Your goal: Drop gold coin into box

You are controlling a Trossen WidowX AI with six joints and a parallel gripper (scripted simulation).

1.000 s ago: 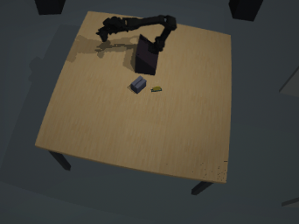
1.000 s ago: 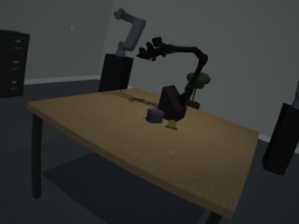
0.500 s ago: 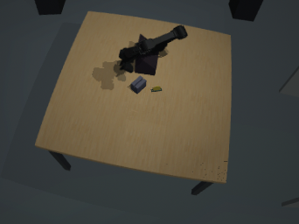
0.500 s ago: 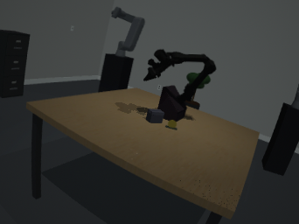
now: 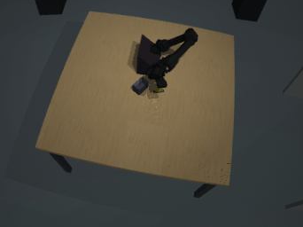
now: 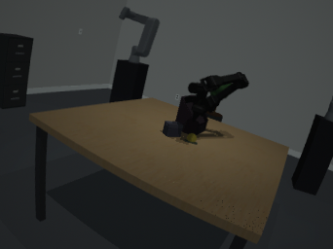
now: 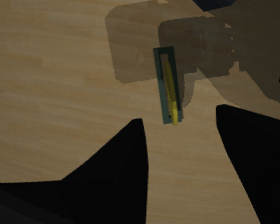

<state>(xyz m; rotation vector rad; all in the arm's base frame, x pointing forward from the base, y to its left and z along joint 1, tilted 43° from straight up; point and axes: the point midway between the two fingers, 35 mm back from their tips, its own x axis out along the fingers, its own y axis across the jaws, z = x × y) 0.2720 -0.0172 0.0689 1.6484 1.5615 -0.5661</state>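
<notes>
Now: the gold coin 10 mm behind my gripper tip, 20 mm to the left of it and 100 mm below it.
</notes>
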